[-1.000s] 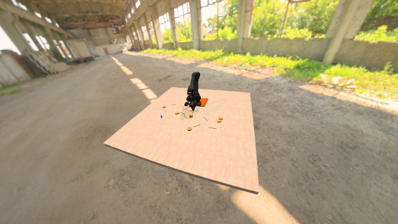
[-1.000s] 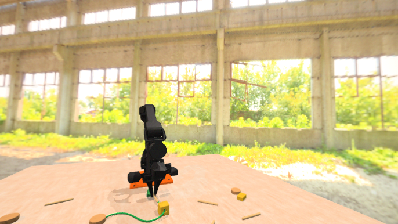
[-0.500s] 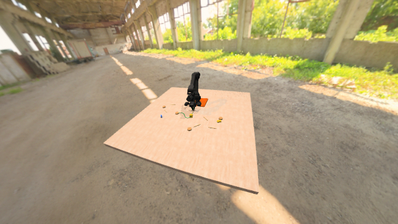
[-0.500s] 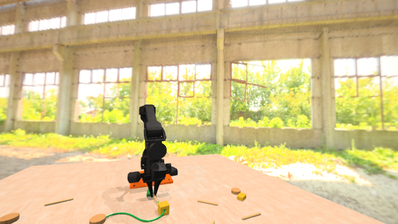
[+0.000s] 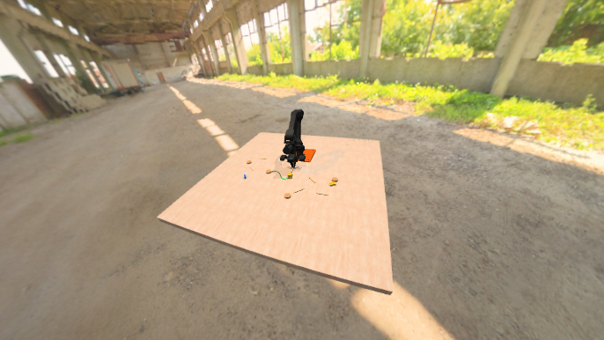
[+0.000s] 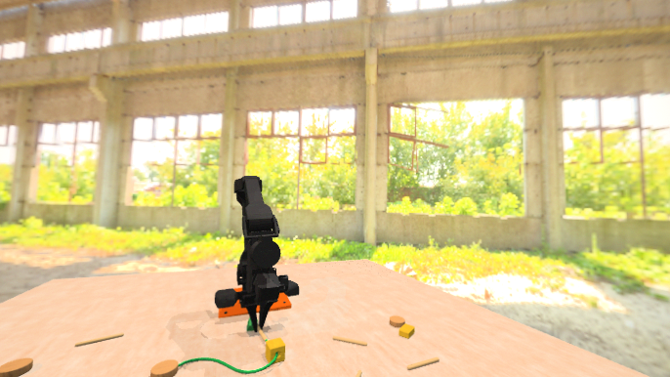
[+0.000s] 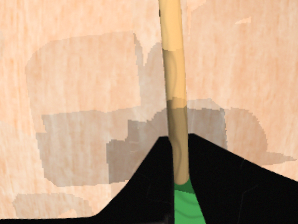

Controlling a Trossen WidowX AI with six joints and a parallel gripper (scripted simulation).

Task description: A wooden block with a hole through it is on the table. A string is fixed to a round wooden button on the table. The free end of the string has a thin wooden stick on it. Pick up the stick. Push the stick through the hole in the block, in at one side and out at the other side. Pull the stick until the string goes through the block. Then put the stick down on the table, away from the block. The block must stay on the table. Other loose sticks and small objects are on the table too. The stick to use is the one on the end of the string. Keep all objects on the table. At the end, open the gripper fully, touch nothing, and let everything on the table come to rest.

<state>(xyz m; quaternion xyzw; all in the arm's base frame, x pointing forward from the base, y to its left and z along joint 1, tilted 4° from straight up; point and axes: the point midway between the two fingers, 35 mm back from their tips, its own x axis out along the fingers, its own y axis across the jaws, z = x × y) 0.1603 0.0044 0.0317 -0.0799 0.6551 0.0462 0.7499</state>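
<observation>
Now: the small green block 30 mm behind my gripper tip and 10 mm to the right of it. From my gripper tip the other things lie so: small blue piece 310 mm to the right, 210 mm ahead, 10 mm above; thin wooden stick 40 mm ahead, 10 mm to the left, 10 mm above.
</observation>
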